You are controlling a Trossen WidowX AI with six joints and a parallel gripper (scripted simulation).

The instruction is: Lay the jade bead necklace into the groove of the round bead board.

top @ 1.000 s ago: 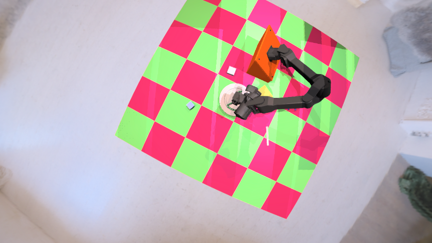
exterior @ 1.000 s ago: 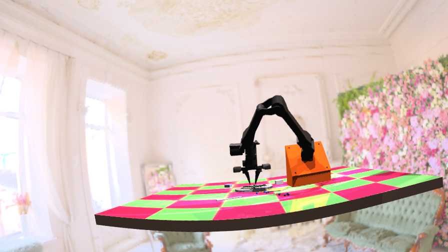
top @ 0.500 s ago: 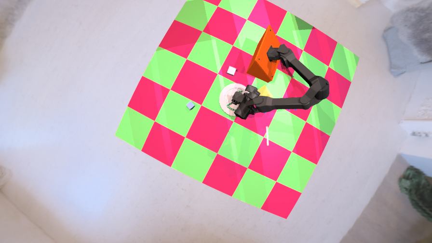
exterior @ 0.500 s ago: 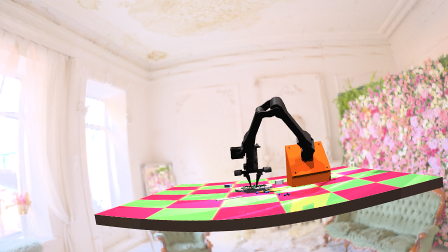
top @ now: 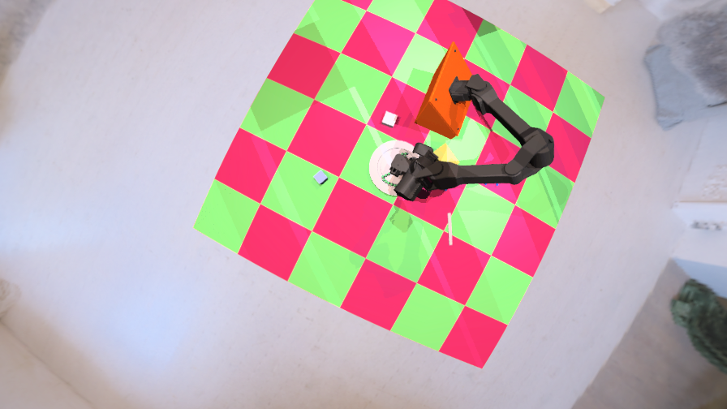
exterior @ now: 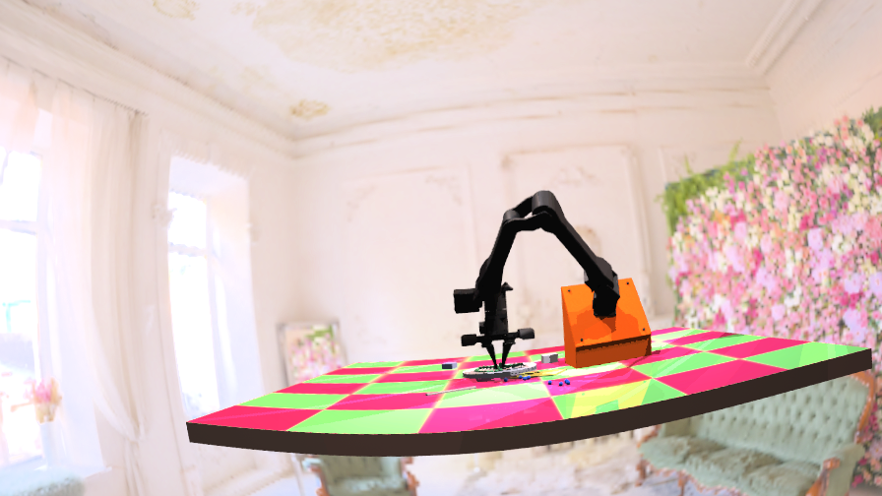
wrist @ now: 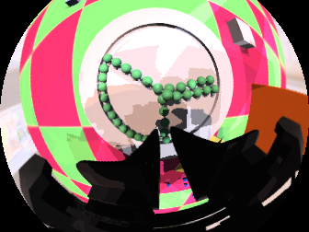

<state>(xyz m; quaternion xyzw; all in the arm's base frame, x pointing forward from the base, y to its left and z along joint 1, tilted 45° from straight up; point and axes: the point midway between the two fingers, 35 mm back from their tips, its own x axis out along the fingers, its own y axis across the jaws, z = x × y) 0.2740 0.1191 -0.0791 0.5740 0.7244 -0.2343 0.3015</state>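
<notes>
The round bead board lies 50 mm to the right of my gripper tip and 10 mm below it. The rest, counted from my gripper tip: white cube 130 mm behind, 170 mm to the right; then thin white stick 90 mm ahead, 240 mm to the left, 10 mm below; then yellow patch 100 mm behind, 70 mm to the left, 10 mm below.
</notes>
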